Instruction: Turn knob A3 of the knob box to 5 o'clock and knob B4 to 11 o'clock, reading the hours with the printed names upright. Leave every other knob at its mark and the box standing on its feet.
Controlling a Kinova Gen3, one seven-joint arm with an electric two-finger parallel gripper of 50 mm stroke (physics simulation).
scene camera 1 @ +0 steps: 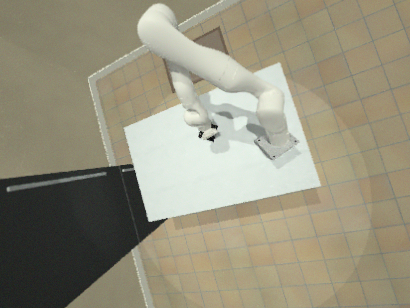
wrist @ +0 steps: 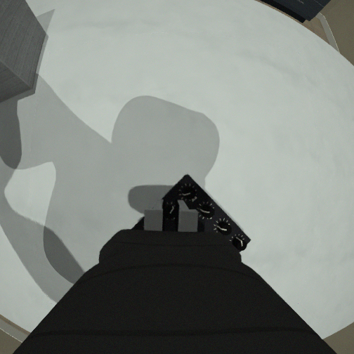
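Pixels of known places: arm's base, origin of the base link: (scene camera 1: 279, 139).
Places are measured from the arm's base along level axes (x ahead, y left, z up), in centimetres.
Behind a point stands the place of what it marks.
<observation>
The black knob box (wrist: 213, 201) shows partly in the wrist view, turned diagonally, beyond and beside the fingers. Several dials with pale marks show on it, one row along its right edge; the printed names are too small to read. My gripper (wrist: 169, 210) (scene camera 1: 208, 133) @[x 35.8, y -12.6, z -11.5 cm] points down over the box and is shut on a knob, which the fingers and gripper body hide. Another knob (wrist: 171, 210) shows just beyond the gap between the fingers. In the scene view the arm's wrist covers the place, and small black parts there cannot be told apart as box or gripper.
The white table (scene camera 1: 175, 185) @[x 71.3, y 15.7, z -14.9 cm] (wrist: 280, 125) lies under the box. The arm's base plate (scene camera 1: 275, 150) @[x 3.2, y 5.2, z 1.8 cm] stands near the table's right side. A grey grained block (wrist: 17, 47) is at the wrist view's upper left. A large black piece (scene camera 1: 60, 225) is left of the table.
</observation>
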